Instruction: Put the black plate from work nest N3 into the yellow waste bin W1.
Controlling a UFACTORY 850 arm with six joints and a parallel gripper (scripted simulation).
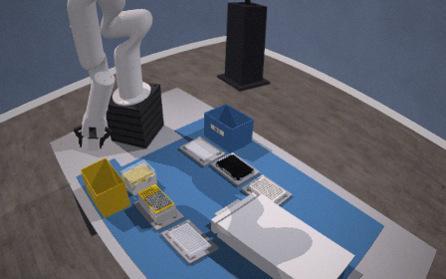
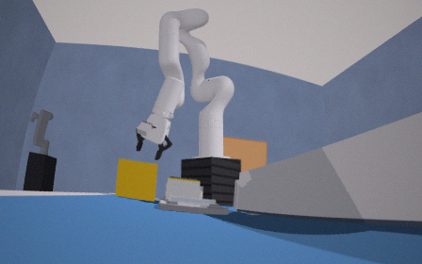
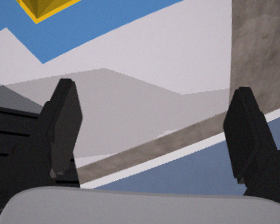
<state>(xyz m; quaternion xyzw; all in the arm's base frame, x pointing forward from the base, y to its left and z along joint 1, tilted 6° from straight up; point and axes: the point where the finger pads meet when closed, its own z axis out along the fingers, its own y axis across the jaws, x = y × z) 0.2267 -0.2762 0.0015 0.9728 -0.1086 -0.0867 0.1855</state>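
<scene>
Now: hand 53 cm to the right of the black plate, 23 cm short of it and 17 cm above it. The rest, counted from my hand: yellow-rimmed tip box: 28 cm ahead, 15 cm to the left, 13 cm below; then yellow waste bin W1: 15 cm below, 13 cm ahead; then grey nest: 53 cm to the left, 23 cm ahead, 18 cm below.
</scene>
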